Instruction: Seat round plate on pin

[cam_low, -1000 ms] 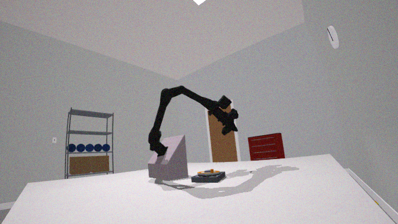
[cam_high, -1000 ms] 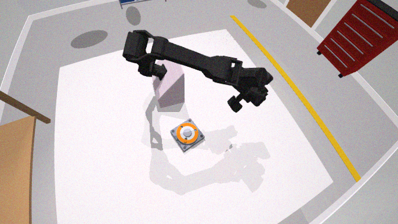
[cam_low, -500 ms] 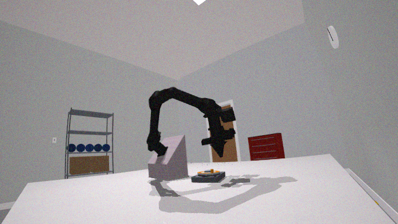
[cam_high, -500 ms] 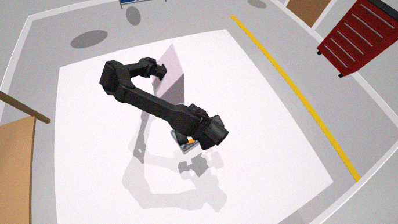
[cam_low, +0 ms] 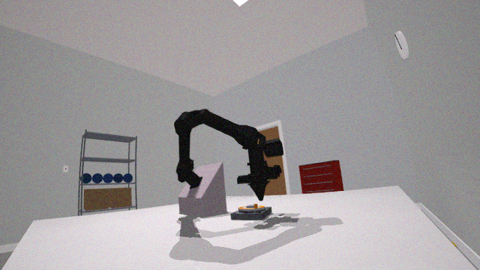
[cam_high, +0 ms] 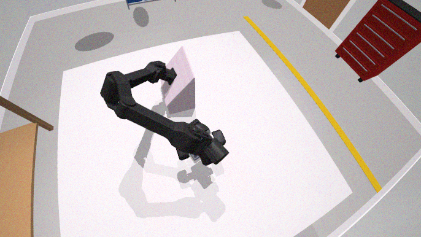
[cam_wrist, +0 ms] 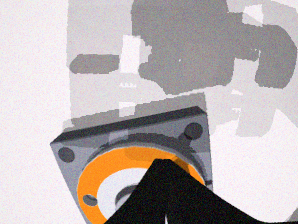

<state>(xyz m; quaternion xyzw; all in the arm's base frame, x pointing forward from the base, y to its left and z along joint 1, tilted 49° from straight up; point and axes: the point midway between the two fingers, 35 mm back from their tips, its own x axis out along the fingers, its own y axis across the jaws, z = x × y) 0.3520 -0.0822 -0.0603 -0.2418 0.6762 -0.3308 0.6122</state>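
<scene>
Right now the grey square base is 5 cm behind my gripper tip, 4 cm below it and 1 cm to the left of it.
</scene>
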